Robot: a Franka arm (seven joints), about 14 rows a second.
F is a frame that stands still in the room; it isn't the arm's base.
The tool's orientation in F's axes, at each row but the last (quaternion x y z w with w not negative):
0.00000 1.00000 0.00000 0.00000
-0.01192 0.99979 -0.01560 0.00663
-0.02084 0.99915 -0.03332 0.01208
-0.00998 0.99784 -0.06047 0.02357
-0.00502 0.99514 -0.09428 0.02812
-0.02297 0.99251 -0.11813 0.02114
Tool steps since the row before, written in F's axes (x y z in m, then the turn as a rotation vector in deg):
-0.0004 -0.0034 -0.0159 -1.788 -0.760 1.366
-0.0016 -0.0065 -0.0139 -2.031 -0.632 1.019
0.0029 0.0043 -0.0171 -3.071 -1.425 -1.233
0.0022 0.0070 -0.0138 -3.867 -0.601 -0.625
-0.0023 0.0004 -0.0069 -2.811 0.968 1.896
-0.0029 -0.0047 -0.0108 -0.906 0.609 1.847
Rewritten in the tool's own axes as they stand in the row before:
0.0004 -0.0034 0.0159 1.788 -0.760 -1.366
0.0019 -0.0060 0.0141 2.032 -0.615 -1.026
-0.0027 0.0053 0.0168 3.156 -1.212 1.246
-0.0017 0.0086 0.0129 3.904 -0.455 0.505
0.0027 0.0017 0.0066 2.687 0.608 -2.201
0.0035 -0.0019 0.0114 0.806 0.193 -1.979

